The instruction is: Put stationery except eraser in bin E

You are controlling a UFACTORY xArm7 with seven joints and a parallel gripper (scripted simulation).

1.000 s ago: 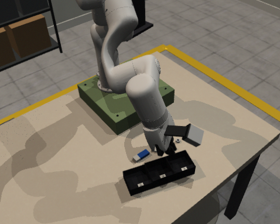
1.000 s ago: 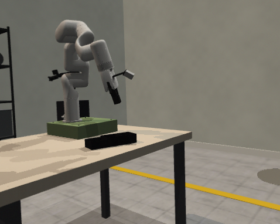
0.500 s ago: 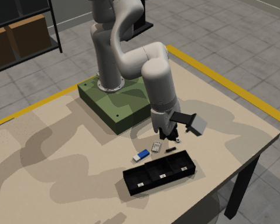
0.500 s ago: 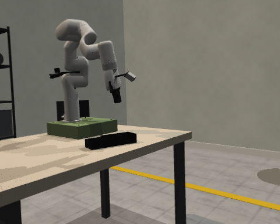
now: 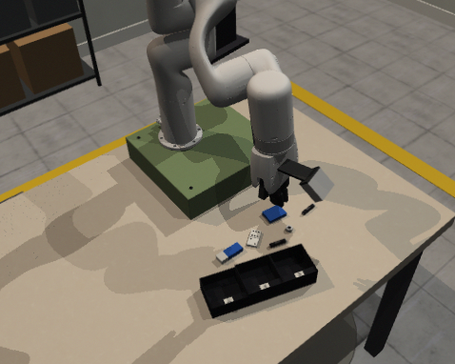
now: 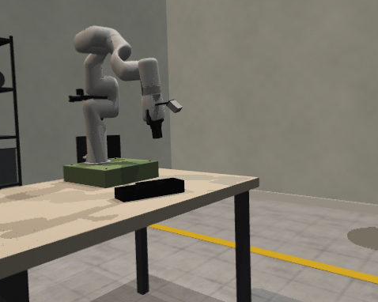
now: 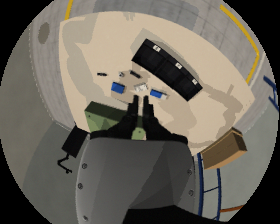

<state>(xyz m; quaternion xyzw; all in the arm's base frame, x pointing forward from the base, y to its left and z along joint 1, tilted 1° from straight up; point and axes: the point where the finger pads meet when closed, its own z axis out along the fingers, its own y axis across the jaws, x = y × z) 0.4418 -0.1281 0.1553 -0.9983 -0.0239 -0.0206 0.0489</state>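
Now: the black bin 210 mm below my hand, 70 mm to the right of it and 10 mm ahead of it. From my hand the other things lie so: white eraser (220 mm below, 100 mm behind, 60 mm to the right); then grey nut (230 mm below, 110 mm to the left, 40 mm behind); then white domino (230 mm below, 80 mm behind, 30 mm to the left).
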